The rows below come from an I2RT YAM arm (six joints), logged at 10 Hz.
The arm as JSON. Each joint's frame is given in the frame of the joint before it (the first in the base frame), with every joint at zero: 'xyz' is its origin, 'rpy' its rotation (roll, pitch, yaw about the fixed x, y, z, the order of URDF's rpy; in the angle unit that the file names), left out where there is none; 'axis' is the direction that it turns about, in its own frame. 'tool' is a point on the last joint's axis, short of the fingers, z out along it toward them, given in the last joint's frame.
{
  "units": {
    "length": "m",
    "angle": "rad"
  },
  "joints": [
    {
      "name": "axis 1",
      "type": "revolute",
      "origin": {
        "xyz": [
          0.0,
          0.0,
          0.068
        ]
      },
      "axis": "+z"
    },
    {
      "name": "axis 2",
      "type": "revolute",
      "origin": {
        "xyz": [
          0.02,
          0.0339,
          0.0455
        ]
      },
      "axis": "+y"
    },
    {
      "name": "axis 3",
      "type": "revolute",
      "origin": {
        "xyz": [
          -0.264,
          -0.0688,
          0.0
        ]
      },
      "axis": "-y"
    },
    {
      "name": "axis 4",
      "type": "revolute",
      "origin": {
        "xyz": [
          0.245,
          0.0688,
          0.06
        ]
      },
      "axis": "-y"
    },
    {
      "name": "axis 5",
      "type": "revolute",
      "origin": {
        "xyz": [
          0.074,
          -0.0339,
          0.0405
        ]
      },
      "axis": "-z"
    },
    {
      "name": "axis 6",
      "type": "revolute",
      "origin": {
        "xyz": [
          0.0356,
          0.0,
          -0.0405
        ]
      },
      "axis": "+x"
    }
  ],
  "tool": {
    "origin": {
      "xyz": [
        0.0,
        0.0,
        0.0
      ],
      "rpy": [
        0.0,
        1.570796,
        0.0
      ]
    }
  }
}
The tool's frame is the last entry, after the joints.
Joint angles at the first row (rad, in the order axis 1, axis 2, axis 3, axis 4, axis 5, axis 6):
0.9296 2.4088 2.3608 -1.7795 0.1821 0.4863
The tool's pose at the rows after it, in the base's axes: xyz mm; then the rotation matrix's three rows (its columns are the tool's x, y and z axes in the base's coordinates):
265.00 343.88 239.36; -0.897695 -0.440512 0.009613; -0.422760 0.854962 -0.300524; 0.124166 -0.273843 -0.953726
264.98 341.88 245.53; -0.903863 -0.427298 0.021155; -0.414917 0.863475 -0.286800; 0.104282 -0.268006 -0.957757
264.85 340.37 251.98; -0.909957 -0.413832 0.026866; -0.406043 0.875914 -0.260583; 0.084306 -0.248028 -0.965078
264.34 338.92 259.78; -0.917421 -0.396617 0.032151; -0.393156 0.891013 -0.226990; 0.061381 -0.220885 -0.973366
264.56 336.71 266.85; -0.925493 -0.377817 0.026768; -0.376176 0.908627 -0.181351; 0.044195 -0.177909 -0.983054
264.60 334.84 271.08; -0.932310 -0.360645 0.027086; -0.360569 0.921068 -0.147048; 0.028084 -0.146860 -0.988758
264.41 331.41 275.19; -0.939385 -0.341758 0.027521; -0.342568 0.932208 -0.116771; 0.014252 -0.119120 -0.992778
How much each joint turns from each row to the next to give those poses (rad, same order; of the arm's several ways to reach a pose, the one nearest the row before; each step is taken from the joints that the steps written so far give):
0.0000 -0.0163 -0.0014 0.0001 0.0065 0.0086
-0.0026 -0.0157 -0.0009 0.0044 0.0016 0.0087
-0.0027 -0.0171 -0.0012 0.0105 -0.0108 0.0080
-0.0024 -0.0191 0.0012 0.0115 -0.0159 0.0120
-0.0061 -0.0230 -0.0081 0.0204 -0.0314 0.0107
-0.0045 -0.0220 -0.0188 0.0254 -0.0204 0.0116
-0.0060 -0.0283 -0.0302 0.0271 -0.0178 0.0123

